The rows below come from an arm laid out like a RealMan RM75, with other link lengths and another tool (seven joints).
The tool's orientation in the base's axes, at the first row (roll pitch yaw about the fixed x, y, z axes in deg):
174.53, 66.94, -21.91
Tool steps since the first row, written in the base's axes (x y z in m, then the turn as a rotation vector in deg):
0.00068, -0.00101, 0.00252, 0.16, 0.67, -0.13
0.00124, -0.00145, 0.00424, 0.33, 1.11, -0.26
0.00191, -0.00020, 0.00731, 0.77, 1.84, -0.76
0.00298, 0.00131, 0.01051, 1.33, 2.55, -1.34
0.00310, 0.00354, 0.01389, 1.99, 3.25, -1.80
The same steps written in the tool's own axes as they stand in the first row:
-0.00192, 0.00086, -0.00184, 0.08, -0.69, 0.08
-0.00324, 0.00119, -0.00312, 0.20, -1.17, 0.09
-0.00600, -0.00009, -0.00459, 0.71, -2.01, 0.08
-0.00878, -0.00172, -0.00640, 1.34, -2.87, -0.01
-0.01217, -0.00377, -0.00726, 1.90, -3.75, -0.24

